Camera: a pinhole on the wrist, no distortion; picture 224 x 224 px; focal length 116.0 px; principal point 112.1 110.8 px. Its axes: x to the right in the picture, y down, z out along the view. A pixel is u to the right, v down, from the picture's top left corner.
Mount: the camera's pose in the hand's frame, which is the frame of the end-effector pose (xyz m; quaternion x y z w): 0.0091 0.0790 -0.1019 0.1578 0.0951 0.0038 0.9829
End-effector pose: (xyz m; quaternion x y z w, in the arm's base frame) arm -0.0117 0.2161 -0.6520 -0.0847 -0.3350 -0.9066 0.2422
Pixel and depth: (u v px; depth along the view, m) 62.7 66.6 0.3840
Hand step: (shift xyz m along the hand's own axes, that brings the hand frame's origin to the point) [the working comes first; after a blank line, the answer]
In the camera's frame: -0.1635 -0.1463 0.3840

-0.0825 -0.1850 0.2409
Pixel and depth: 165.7 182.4 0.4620
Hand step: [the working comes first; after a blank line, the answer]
In the camera's frame: 0.2135 0.2852 0.4620

0.3121 0.2150 0.3777
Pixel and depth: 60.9 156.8 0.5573
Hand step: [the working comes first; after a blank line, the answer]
In the camera's frame: -0.2460 0.2210 0.5573

-0.1226 0.1073 0.5320
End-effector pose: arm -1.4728 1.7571 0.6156 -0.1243 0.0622 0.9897 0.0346
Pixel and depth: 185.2 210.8 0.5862
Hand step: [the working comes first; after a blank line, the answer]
In the camera's frame: 0.3694 0.5053 0.5862

0.4935 0.3916 0.5330
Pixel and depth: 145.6 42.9 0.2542
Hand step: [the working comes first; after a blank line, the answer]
In the camera's frame: 0.0734 -0.1488 0.2542

0.1257 -0.1383 0.0751
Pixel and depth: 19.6 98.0 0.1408
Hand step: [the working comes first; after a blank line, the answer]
In the camera's frame: -0.1123 -0.0155 0.1408

-0.0750 0.0165 0.0454
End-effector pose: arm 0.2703 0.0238 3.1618 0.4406 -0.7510 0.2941 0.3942
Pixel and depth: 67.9 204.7 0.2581
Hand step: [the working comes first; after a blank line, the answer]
In the camera's frame: -0.0983 0.2089 0.2581

-0.0342 0.1940 0.2219
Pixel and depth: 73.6 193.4 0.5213
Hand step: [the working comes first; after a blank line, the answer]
In the camera's frame: -0.1730 0.3712 0.5213

-0.0543 0.2639 0.5316
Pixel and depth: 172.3 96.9 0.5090
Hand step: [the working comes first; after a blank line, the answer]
In the camera's frame: 0.2642 -0.0610 0.5090

0.3629 -0.1266 0.3045
